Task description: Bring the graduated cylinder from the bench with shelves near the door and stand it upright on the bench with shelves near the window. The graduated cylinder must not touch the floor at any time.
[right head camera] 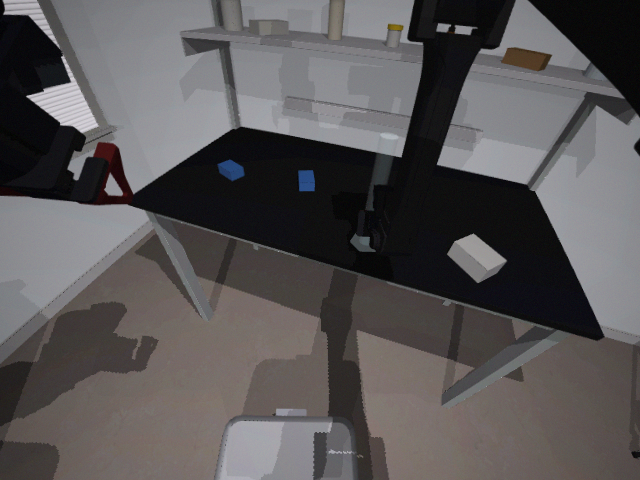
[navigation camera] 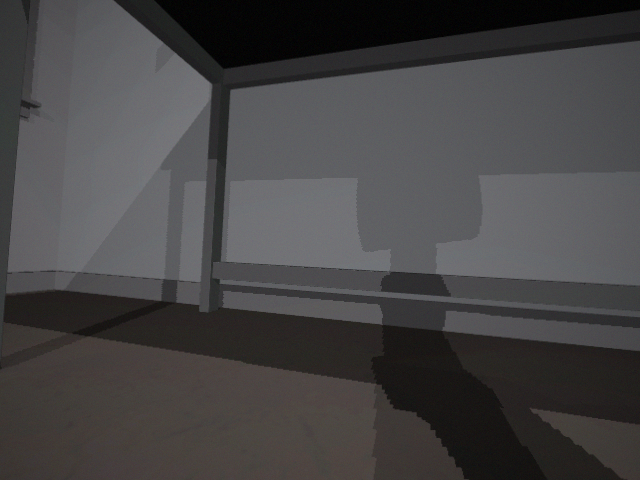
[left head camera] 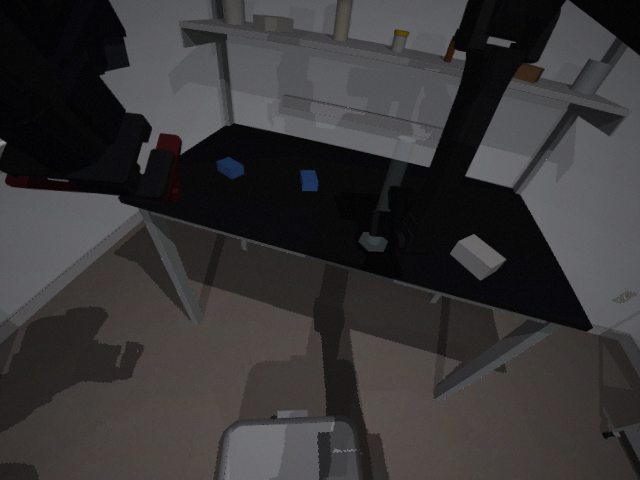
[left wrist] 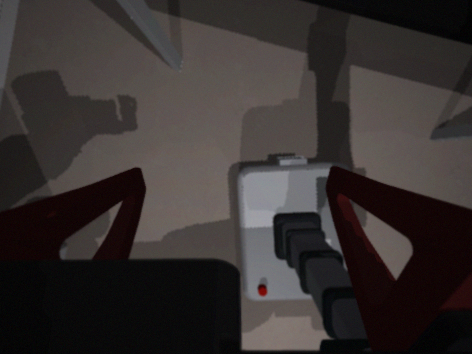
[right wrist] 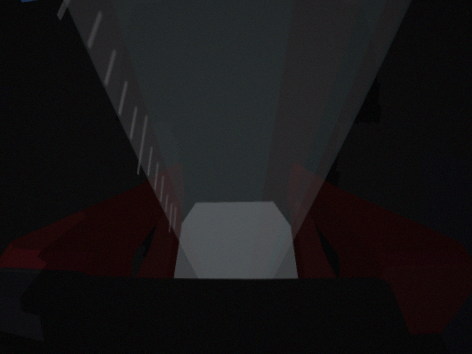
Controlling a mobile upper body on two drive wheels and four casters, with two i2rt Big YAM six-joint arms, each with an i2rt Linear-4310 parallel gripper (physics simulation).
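Frame: origin at the left arm's base, x ahead, y left, z up, level; centimetres.
Seen in the pictures: left gripper, fingertip midpoint: (right head camera: pixel 95 195) (left head camera: pixel 136 191) (left wrist: pixel 235 177); right gripper, fingertip midpoint: (left head camera: pixel 378 218) (right wrist: pixel 236 177).
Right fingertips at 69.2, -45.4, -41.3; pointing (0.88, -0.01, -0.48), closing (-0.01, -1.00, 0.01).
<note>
A point is followed by its place in that frame, as x, y, z.
The clear graduated cylinder (left head camera: pixel 398 167) {66.1, -44.6, -22.3} (right head camera: pixel 383 167) {66.0, -45.0, -22.7} (right wrist: pixel 225 100) is about upright over the front middle of the black-topped bench with shelves (left head camera: pixel 268 222) {74.6, -11.7, -49.6} (right head camera: pixel 268 222) {74.9, -13.8, -49.6}; I cannot tell if its pale hexagonal base touches the top. My right gripper (left head camera: pixel 385 222) {69.2, -45.4, -41.3} (right head camera: pixel 369 222) {69.2, -45.4, -41.3} (right wrist: pixel 236 177) {69.2, -45.4, -41.3} is shut on the cylinder's lower part, just above the base. My left gripper (left head camera: pixel 95 178) (left wrist: pixel 235 177) {36.0, -0.1, -12.2} is open and empty, off the bench's left front corner. A window with blinds (right head camera: pixel 72 87) {162.1, 105.2, -32.8} is at the left in the right head camera.
Two blue blocks (left head camera: pixel 230 167) {101.2, 4.7, -45.6} (left head camera: pixel 309 180) {95.3, -25.6, -45.6} lie left of the cylinder, and a white box (left head camera: pixel 477 256) {56.8, -74.2, -43.8} lies to its right. The wall shelf (left head camera: pixel 310 38) {118.0, -23.0, -3.9} holds bottles, jars and boxes. Bench legs (left head camera: pixel 173 273) {85.3, 33.0, -92.0} (left head camera: pixel 491 361) {41.2, -98.9, -87.4} stand at the front.
</note>
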